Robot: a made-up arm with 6 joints. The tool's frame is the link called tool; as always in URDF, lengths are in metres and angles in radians. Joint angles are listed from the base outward.
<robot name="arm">
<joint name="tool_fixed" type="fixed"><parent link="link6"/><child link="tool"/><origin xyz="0.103 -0.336 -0.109" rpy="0 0 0"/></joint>
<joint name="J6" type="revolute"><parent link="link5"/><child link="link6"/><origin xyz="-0.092 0.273 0.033" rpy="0 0 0"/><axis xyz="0 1 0"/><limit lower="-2.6" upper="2.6"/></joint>
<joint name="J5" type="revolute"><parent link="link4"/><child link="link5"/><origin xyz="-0.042 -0.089 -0.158" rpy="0 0 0"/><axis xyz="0 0 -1"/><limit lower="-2.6" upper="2.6"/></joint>
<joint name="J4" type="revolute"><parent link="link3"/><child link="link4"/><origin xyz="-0.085 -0.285 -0.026" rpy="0 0 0"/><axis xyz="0 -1 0"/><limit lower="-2.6" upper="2.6"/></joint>
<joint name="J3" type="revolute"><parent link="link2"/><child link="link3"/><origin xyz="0.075 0.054 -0.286" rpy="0 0 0"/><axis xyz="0 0 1"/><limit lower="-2.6" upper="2.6"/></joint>
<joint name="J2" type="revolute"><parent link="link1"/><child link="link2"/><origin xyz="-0.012 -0.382 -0.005" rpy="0 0 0"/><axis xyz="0 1 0"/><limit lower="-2.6" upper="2.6"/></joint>
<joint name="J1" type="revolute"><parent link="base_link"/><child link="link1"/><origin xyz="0 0 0.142" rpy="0 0 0"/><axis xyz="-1 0 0"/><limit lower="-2.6" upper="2.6"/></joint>
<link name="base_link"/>
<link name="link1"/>
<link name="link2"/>
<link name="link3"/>
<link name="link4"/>
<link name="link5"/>
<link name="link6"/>
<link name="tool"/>
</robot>
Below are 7 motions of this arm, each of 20 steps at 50 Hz.
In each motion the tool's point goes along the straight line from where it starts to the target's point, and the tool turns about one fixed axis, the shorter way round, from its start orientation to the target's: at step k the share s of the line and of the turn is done. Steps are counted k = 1, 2, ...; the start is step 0. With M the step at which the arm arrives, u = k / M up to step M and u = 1 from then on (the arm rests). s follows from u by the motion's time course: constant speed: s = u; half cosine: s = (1 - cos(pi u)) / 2; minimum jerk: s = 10 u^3 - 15 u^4 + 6 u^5.
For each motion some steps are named. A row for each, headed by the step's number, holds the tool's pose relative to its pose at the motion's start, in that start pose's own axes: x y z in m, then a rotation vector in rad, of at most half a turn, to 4 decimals.
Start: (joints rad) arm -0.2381 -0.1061 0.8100 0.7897 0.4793 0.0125
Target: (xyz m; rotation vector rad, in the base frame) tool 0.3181 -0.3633 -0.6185 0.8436 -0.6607 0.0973
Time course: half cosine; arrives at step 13
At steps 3, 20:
3: -0.0263 0.0089 -0.0090 0.0112 0.0024 -0.0277
20: -0.2089 0.0710 -0.0718 0.0892 0.0192 -0.2206

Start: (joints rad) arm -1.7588 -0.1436 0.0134 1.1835 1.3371 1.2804
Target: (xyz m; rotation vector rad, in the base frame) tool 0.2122 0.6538 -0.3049 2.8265 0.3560 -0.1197
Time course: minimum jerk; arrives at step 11
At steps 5, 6, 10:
5: -0.0065 -0.0209 0.0003 -0.0928 0.0481 0.0027
6: -0.0092 -0.0294 0.0004 -0.1307 0.0678 0.0038
10: -0.0155 -0.0500 0.0007 -0.2220 0.1152 0.0064

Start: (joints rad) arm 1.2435 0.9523 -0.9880 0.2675 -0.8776 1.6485
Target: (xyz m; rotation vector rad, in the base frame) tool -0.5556 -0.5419 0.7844 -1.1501 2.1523 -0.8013
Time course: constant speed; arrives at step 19
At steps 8, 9, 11, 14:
8: 0.0606 -0.0803 0.1836 -0.2638 -0.1725 0.0127
9: 0.0682 -0.0903 0.2066 -0.2968 -0.1940 0.0143
11: 0.0834 -0.1104 0.2525 -0.3628 -0.2371 0.0175
14: 0.1061 -0.1405 0.3213 -0.4617 -0.3018 0.0222

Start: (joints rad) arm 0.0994 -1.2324 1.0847 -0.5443 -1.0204 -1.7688
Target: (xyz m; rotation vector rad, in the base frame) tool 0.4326 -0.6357 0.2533 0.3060 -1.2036 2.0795
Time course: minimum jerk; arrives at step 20
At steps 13, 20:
13: -0.1227 0.1142 -0.0467 -0.1299 0.0959 0.0014
20: -0.1604 0.1493 -0.0610 -0.1698 0.1254 0.0019

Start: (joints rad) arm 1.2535 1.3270 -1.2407 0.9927 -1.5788 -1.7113
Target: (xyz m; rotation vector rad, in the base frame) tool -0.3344 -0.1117 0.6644 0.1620 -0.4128 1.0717
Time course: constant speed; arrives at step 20
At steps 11, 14, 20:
11: -0.0946 -0.0580 -0.0444 0.2761 -0.5280 -0.1522
14: -0.1203 -0.0738 -0.0565 0.3514 -0.6720 -0.1937
20: -0.1719 -0.1054 -0.0806 0.5019 -0.9601 -0.2767

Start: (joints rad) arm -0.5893 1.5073 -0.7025 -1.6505 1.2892 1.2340
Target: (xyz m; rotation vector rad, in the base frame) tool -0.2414 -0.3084 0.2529 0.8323 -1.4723 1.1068
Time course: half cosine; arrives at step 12
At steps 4, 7, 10, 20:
4: -0.0015 0.0241 -0.0218 0.0017 0.0544 0.0496
7: -0.0039 0.0607 -0.0548 0.0044 0.1369 0.1249
10: -0.0058 0.0900 -0.0812 0.0065 0.2030 0.1851
20: -0.0062 0.0964 -0.0870 0.0070 0.2176 0.1984

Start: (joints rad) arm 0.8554 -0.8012 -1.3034 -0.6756 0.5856 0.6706
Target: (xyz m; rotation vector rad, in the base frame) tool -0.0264 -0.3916 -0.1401 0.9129 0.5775 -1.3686
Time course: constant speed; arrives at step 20
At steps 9, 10, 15, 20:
9: -0.0568 -0.0043 0.0003 -0.0033 0.1855 -0.1482
10: -0.0631 -0.0048 0.0004 -0.0037 0.2061 -0.1646
15: -0.0947 -0.0072 0.0005 -0.0055 0.3091 -0.2469
20: -0.1262 -0.0096 0.0007 -0.0073 0.4122 -0.3292

